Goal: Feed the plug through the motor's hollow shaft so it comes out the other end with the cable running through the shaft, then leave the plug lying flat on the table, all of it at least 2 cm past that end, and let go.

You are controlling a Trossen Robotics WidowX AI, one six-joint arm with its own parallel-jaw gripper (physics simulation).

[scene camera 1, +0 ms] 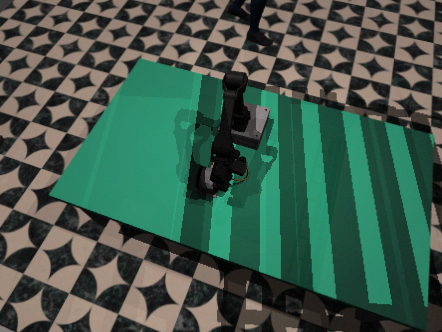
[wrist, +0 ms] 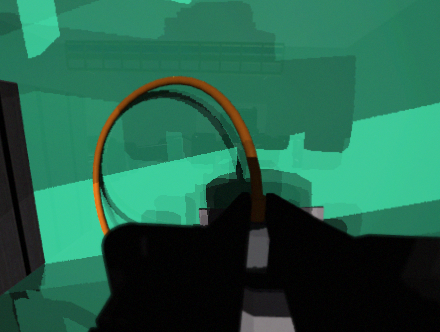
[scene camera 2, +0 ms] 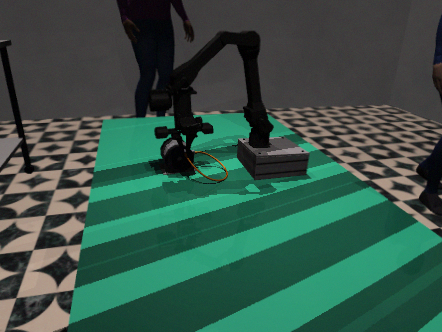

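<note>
A dark plug [wrist: 258,247] is what I see here. My own gripper [scene camera 2: 185,155] is in sight as well, and the wrist view [wrist: 256,200] shows that gripper too.
</note>
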